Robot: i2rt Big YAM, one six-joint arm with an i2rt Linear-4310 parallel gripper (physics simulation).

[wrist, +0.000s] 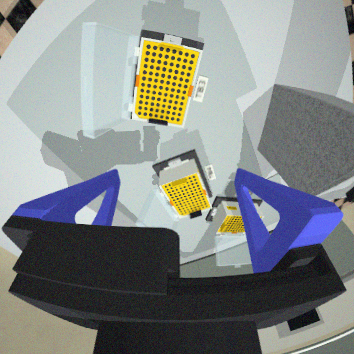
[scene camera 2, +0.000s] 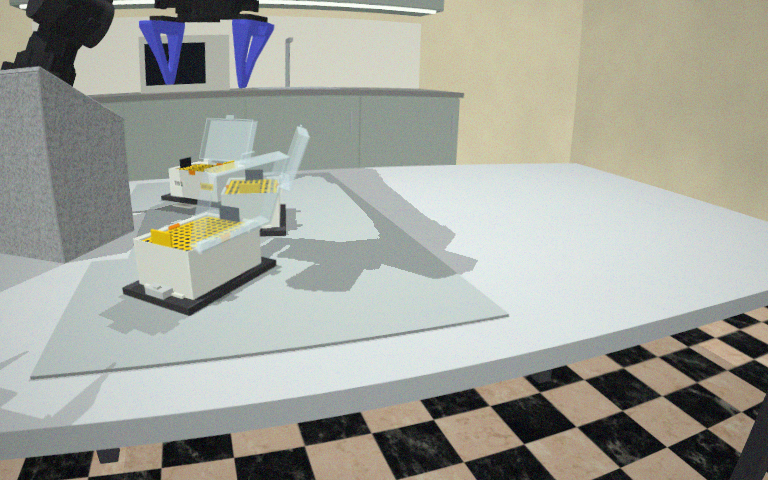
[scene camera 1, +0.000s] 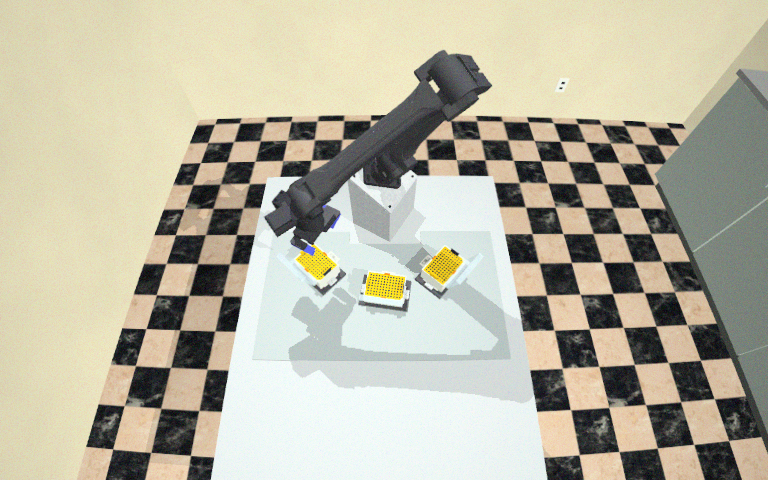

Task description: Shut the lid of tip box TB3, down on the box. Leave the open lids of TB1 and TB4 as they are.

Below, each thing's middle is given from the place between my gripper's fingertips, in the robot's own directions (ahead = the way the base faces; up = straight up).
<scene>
The yellow rack (scene camera 2: 179,238) is 150 mm below my hand, 40 mm to the right of it and 20 mm behind it.
</scene>
